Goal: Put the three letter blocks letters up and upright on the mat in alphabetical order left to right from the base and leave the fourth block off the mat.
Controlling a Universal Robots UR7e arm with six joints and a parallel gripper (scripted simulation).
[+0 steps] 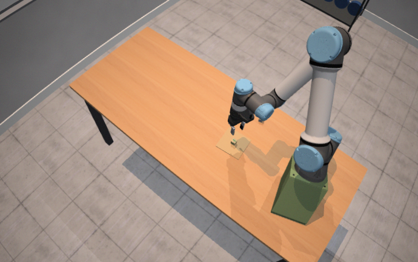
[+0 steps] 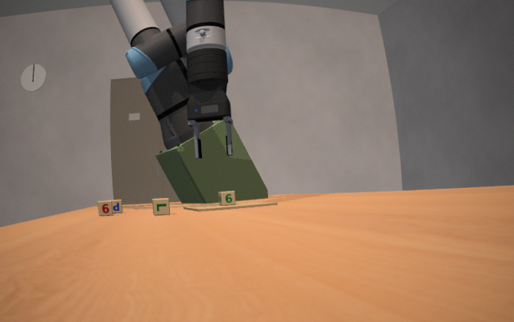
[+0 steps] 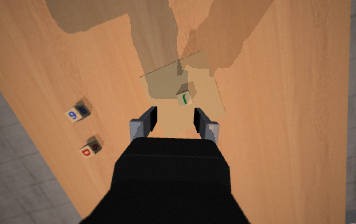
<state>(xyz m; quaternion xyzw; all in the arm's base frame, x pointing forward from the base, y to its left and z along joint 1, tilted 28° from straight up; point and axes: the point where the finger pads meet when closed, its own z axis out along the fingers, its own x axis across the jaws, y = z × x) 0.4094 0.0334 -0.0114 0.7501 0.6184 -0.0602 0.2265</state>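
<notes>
Now: the red D block 6 cm ahead of my hand, 20 cm to the right of it and 10 cm below it. From my hand the other things lie so: thin tan mat 1 cm behind, 2 cm to the left, 11 cm below; blue-marked block 2 cm behind, 20 cm to the right, 10 cm below.
</notes>
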